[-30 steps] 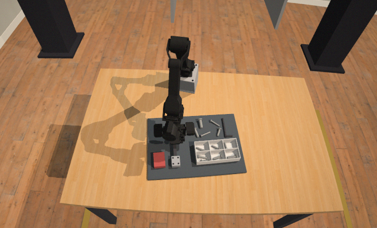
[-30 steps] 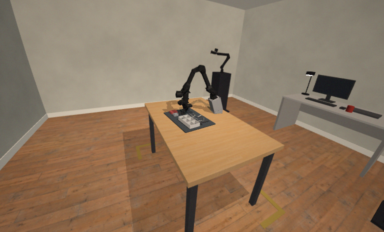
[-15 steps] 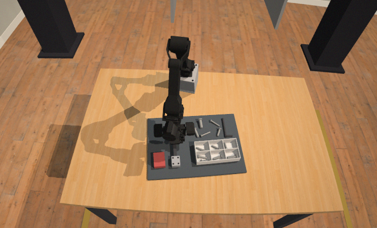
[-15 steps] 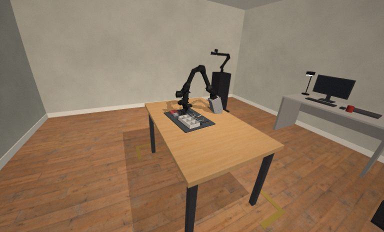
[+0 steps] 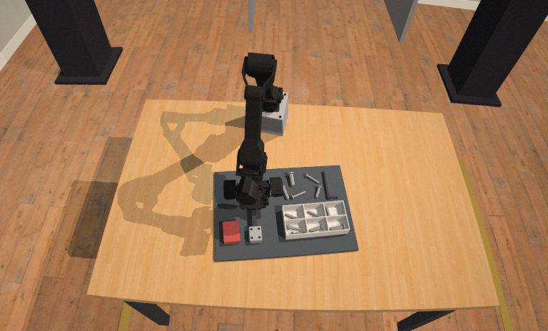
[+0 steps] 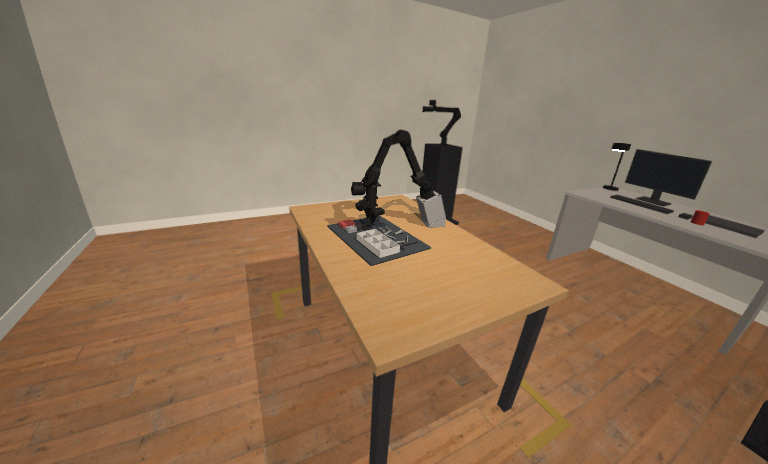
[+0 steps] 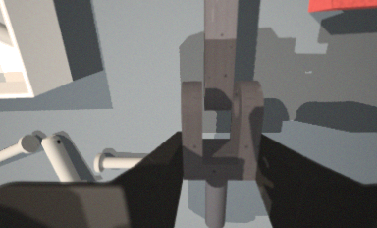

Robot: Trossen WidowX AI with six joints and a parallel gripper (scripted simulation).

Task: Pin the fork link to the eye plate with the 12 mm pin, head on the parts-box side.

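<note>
My gripper is now 5 cm above the dark eye plate bar and 4 cm short of it. The rest, counted from my hand: pale pin (11 cm to the left, 6 cm below, 5 cm behind); light grey block (11 cm ahead, 5 cm below, 1 cm to the left); red block (11 cm ahead, 7 cm to the right, 6 cm below).
</note>
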